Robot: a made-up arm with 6 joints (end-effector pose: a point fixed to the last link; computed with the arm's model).
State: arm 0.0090 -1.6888 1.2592 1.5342 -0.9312 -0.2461
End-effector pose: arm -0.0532 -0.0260 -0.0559 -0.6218 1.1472 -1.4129
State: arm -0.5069 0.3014 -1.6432 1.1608 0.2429 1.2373
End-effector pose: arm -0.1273 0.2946 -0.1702 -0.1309 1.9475 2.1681
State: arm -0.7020 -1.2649 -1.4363 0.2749 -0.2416 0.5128
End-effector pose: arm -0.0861 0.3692 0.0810 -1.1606 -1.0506 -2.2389
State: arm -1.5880 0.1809 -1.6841 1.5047 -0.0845 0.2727
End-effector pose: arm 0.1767 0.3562 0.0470 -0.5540 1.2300 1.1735
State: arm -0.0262 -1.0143 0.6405 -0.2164 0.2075 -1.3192
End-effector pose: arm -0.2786 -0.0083 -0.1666 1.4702 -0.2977 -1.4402
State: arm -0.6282 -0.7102 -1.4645 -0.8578 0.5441 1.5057
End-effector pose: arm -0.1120 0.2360 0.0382 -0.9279 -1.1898 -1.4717
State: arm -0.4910 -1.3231 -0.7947 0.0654 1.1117 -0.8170
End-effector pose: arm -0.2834 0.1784 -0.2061 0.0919 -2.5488 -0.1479
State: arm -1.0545 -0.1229 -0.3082 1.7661 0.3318 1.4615
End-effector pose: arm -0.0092 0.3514 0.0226 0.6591 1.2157 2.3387
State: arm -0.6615 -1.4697 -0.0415 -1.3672 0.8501 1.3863
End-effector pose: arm -0.0563 0.0841 -0.0738 0.4824 0.1902 -1.1260
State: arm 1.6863 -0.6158 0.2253 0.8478 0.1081 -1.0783
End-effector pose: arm -0.1938 0.0784 0.1830 -0.2306 0.6587 -0.3607
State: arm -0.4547 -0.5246 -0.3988 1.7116 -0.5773 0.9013
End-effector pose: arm -0.0396 0.3444 0.0675 -1.7163 -0.6206 -2.2638
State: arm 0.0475 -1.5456 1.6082 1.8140 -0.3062 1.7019
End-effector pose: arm -0.0567 0.1140 -0.2014 -2.0402 1.5675 0.0606
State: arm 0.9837 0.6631 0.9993 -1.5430 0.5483 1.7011
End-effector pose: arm -0.4522 0.1836 -0.1251 -0.1097 2.2626 2.0000
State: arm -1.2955 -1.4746 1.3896 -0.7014 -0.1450 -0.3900
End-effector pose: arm 0.2211 0.1918 -0.0875 2.0863 0.6038 0.1503
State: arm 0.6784 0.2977 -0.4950 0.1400 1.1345 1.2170
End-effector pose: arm -0.3173 0.0877 0.0428 -0.4493 -0.8202 -0.2453
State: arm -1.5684 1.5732 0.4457 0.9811 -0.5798 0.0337
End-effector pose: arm -0.1451 0.3399 0.0949 -1.4495 -2.1895 0.4559
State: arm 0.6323 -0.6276 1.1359 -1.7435 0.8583 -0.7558
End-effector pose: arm -0.5143 0.0726 0.0186 -0.6528 -1.2529 2.7220
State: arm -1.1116 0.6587 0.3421 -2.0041 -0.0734 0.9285
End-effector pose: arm 0.1635 0.3585 0.0107 -0.7489 0.6459 1.2507
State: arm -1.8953 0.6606 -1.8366 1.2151 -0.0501 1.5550
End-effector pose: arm 0.0355 0.2756 0.0954 -1.7425 0.9520 1.6683
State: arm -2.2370 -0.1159 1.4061 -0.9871 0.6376 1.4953
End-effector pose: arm 0.0373 0.1782 0.4103 -0.4605 -0.6167 0.1463
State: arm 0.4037 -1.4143 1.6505 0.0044 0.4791 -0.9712
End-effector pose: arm -0.4656 0.0532 -0.0798 1.0215 0.3145 -2.3022
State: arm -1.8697 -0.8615 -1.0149 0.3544 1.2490 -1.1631
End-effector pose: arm 0.1026 0.0865 -0.0121 0.5680 2.1001 -0.6439
